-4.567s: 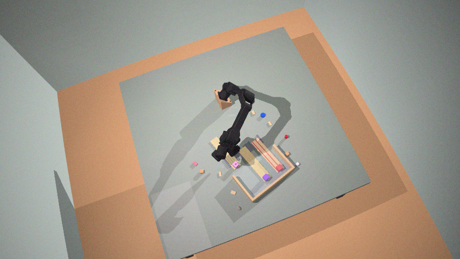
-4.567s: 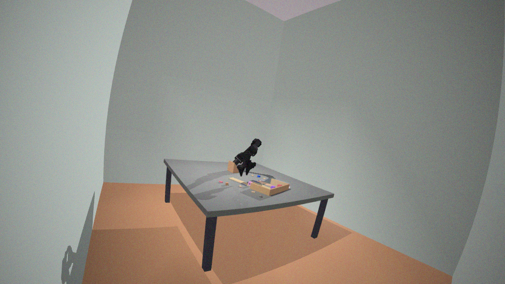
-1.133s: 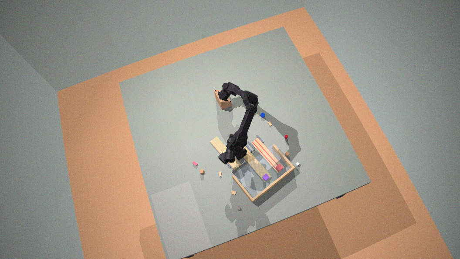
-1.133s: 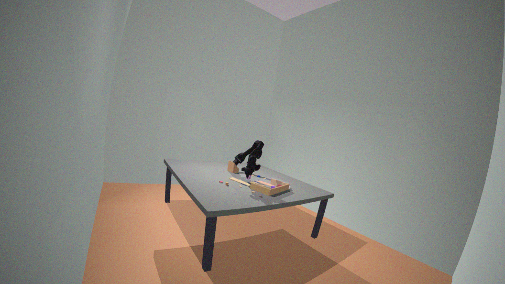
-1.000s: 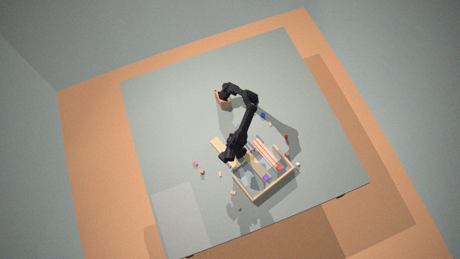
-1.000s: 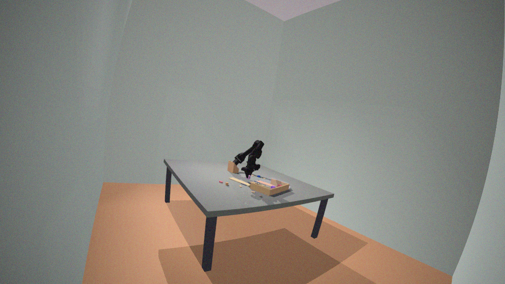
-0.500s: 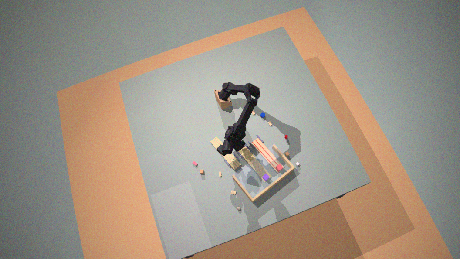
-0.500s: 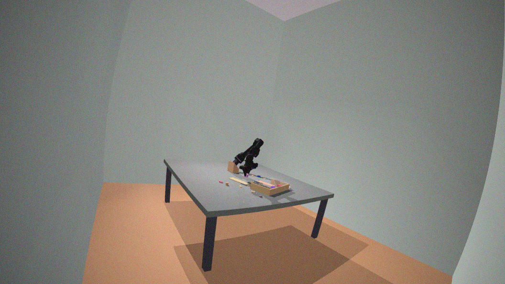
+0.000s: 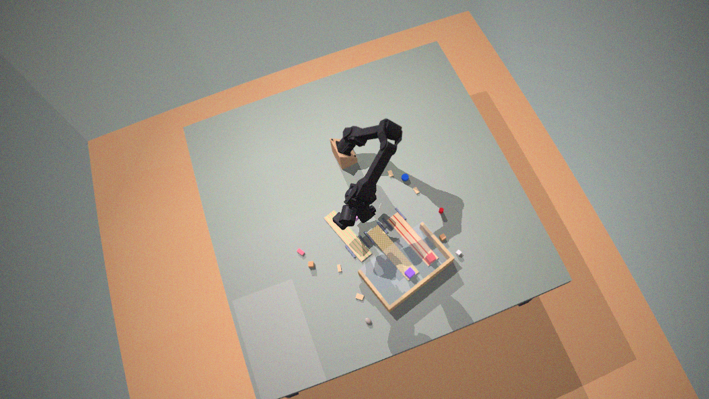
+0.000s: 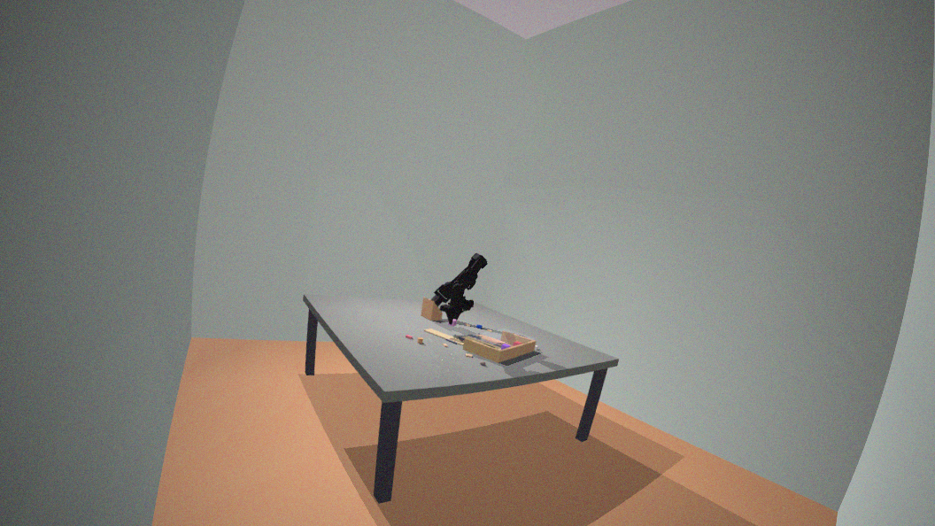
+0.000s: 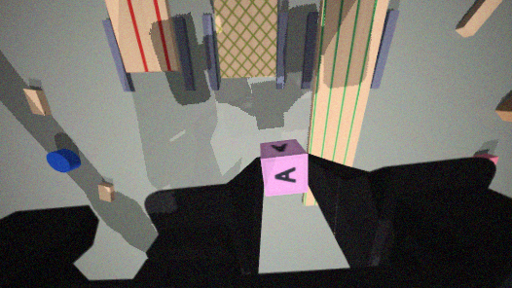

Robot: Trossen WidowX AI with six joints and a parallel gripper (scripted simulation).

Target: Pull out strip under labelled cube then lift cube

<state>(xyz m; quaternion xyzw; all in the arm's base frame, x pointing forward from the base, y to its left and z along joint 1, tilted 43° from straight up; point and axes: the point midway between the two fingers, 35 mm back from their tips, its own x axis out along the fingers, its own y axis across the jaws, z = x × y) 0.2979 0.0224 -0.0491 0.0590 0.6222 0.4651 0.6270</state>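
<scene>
My gripper tip is 50 mm to the left of the green-striped strip, 50 mm short of it and 50 mm above it. Also, from my gripper tip: cross-hatched strip 170 mm ahead, 110 mm to the left, 50 mm below; then labelled cube 10 mm above; then red-lined strip 200 mm to the left, 130 mm ahead, 50 mm below.
</scene>
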